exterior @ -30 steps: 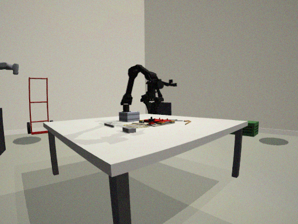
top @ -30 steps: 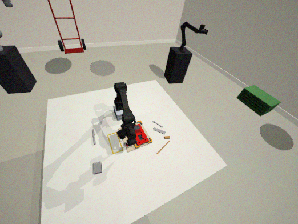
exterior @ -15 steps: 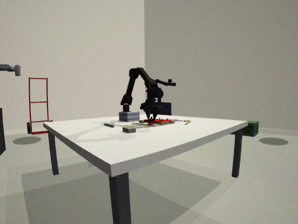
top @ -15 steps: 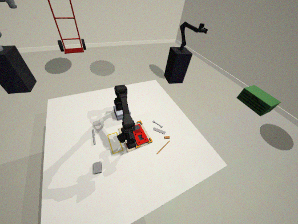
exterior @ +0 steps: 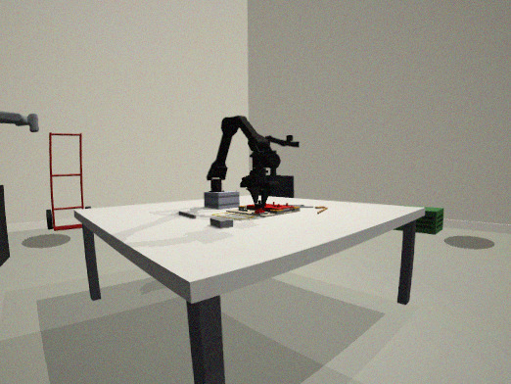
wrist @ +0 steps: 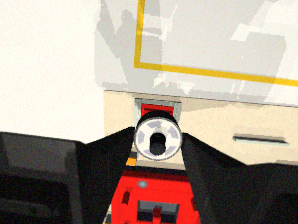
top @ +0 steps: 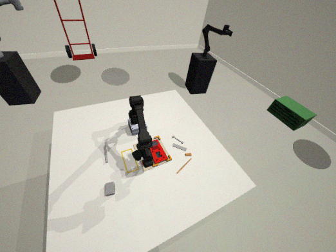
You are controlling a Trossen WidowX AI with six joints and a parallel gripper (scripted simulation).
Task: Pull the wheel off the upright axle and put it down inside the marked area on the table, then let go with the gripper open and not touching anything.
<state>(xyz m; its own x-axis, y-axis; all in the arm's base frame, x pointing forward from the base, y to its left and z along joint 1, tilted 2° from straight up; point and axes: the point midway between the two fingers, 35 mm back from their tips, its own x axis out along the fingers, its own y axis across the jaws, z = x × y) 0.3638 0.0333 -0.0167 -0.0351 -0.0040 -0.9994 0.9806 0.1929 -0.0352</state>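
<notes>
Right now my gripper tip is right at the wheel. From my gripper tip the other things lie so: grey block (24 cm to the right, 14 cm ahead, 3 cm below); wooden stick (29 cm to the left, 8 cm ahead, 4 cm below); grey bar (27 cm to the right, 13 cm behind, 3 cm below).
</notes>
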